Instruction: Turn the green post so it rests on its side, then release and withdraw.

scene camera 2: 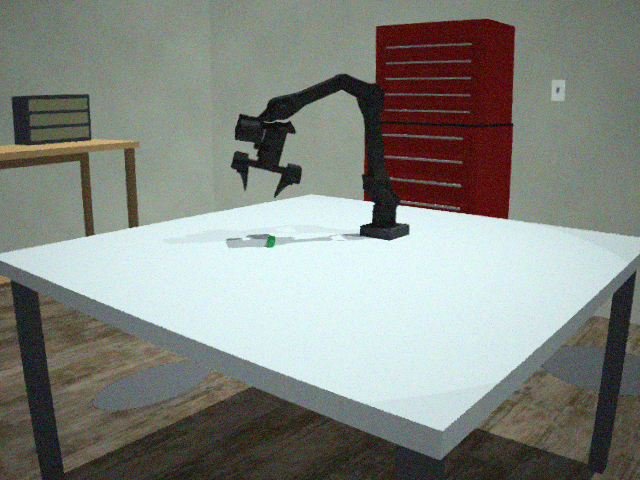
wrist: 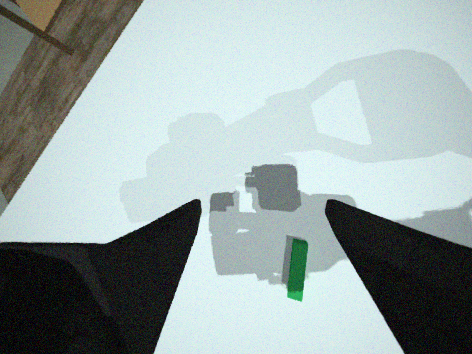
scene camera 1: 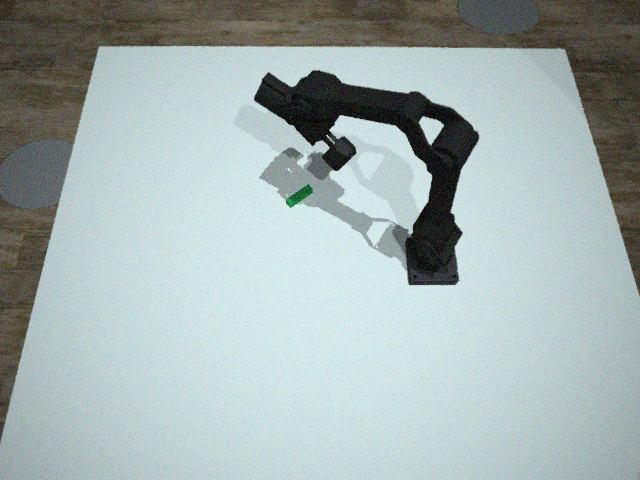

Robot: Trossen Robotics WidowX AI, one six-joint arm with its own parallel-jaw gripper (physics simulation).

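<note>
The green post [scene camera 1: 299, 195] [scene camera 2: 270, 241] [wrist: 298, 267] lies on its side on the white table [scene camera 1: 248, 335] [scene camera 2: 330, 310] [wrist: 225, 320], partly in the arm's shadow. My gripper [scene camera 2: 260, 193] [wrist: 262, 205] is open, its two pointed fingers spread wide with nothing between them. It hangs well above the table, apart from the post. In the wrist view the post shows below and beyond the fingertips, between the two fingers. In scene camera 1 the fingertips are hidden by the gripper's own body.
The arm's base [scene camera 1: 433, 273] [scene camera 2: 384, 230] stands on the table to the right of the post. Beyond the table stand a red cabinet [scene camera 2: 444, 113] and a wooden side table [scene camera 2: 113, 144] bearing a small drawer unit [scene camera 2: 58, 119]. The table's edge shows at the wrist view's upper left.
</note>
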